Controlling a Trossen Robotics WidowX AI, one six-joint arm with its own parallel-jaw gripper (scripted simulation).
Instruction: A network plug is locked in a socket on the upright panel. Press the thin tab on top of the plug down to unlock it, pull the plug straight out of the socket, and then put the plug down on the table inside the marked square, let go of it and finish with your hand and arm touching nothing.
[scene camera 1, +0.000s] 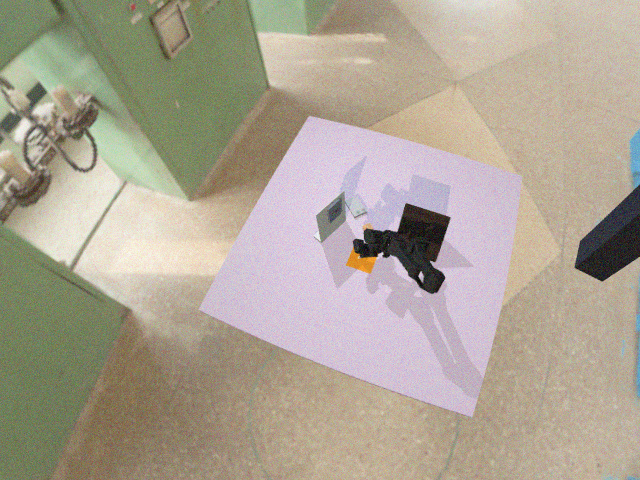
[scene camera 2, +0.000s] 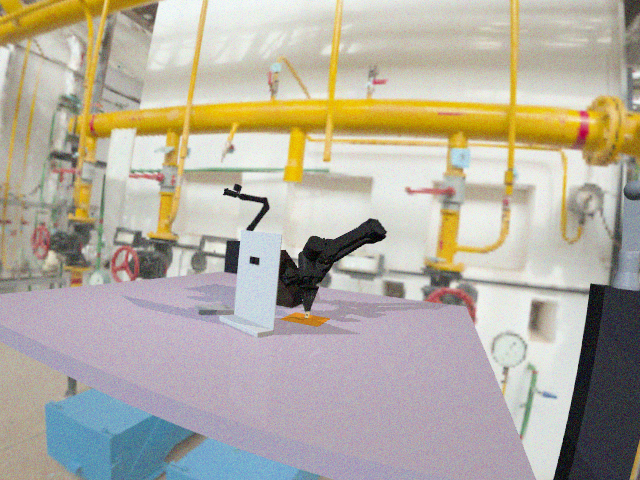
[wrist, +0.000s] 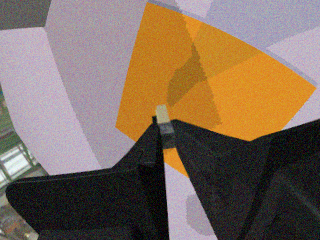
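Visible: a grey panel (scene camera 2: 259, 255), (scene camera 1: 333, 215); an orange marked square (wrist: 205, 77); my gripper (scene camera 2: 307, 312), (wrist: 164, 127).
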